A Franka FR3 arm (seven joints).
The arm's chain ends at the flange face. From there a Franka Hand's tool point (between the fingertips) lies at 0.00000 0.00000 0.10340 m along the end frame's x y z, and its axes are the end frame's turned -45 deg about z.
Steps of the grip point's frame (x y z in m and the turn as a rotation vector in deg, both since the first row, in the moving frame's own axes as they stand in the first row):
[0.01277, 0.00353, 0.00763, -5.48, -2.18, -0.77]
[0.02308, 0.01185, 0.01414, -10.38, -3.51, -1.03]
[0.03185, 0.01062, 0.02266, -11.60, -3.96, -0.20]
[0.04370, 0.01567, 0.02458, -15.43, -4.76, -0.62]
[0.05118, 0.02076, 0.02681, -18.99, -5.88, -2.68]
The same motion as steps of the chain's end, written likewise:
[0.00726, -0.01626, 0.00818, -5.42, 2.33, -0.77]
[0.01583, -0.02548, 0.01603, -9.82, 4.86, -1.03]
[0.02032, -0.03470, 0.02502, -11.00, 5.40, -0.20]
[0.02841, -0.04517, 0.02866, -14.28, 7.54, -0.62]
[0.03374, -0.05222, 0.03297, -17.59, 9.27, -2.68]

